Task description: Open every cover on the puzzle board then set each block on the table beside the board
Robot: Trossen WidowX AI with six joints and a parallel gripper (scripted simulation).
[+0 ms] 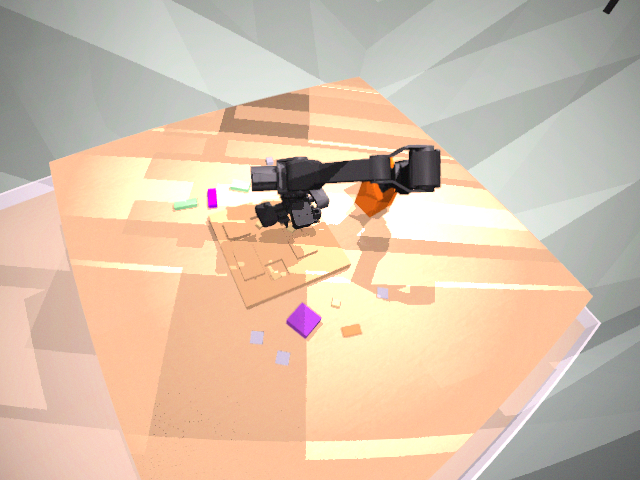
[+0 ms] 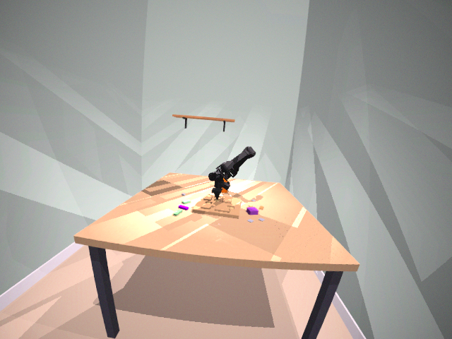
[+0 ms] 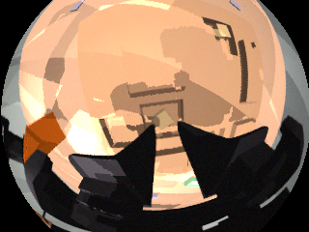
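The tan puzzle board lies 5 cm ahead of my gripper tip, 1 cm to the right of it and 1 cm below it. Also, from my gripper tip: orange block (6 cm ahead, 32 cm to the left, 3 cm below); purple block (11 cm ahead, 23 cm to the right, 3 cm below); mint-green block (19 cm ahead, 25 cm to the right, 3 cm below).
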